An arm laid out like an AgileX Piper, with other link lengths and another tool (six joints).
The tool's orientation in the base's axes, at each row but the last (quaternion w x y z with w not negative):
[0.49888 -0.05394 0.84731 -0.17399]
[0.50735 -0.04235 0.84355 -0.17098]
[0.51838 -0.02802 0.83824 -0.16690]
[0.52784 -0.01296 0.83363 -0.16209]
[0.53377 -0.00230 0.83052 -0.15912]
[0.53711 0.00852 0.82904 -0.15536]
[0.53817 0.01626 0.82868 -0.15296]
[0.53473 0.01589 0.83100 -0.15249]
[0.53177 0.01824 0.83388 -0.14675]
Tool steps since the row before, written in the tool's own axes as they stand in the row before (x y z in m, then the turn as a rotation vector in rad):
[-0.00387 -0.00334 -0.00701 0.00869 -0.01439 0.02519]
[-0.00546 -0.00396 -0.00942 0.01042 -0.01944 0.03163]
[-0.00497 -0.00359 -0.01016 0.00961 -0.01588 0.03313]
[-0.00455 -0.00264 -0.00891 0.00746 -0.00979 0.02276]
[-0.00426 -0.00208 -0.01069 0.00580 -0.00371 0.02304]
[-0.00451 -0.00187 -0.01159 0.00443 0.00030 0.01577]
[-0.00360 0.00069 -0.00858 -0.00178 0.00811 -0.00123]
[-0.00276 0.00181 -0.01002 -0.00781 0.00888 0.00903]
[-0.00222 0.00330 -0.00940 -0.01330 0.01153 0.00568]
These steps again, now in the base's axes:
[-0.00441 -0.00040 0.00746 0.01627 -0.02181 -0.01329]
[-0.00597 -0.00006 0.00993 0.02053 -0.02855 -0.01582]
[-0.00709 0.00026 0.00952 0.02267 -0.02539 -0.01684]
[-0.00626 0.00066 0.00821 0.01536 -0.01655 -0.01264]
[-0.00800 0.00156 0.00839 0.01733 -0.01056 -0.01289]
[-0.00872 0.00200 0.00884 0.01218 -0.00460 -0.00994]
[-0.00597 0.00348 0.00627 0.00121 0.00830 0.00014]
[-0.00733 0.00481 0.00586 0.01300 0.00709 0.00143]
[-0.00671 0.00592 0.00492 0.01293 0.01120 0.00705]

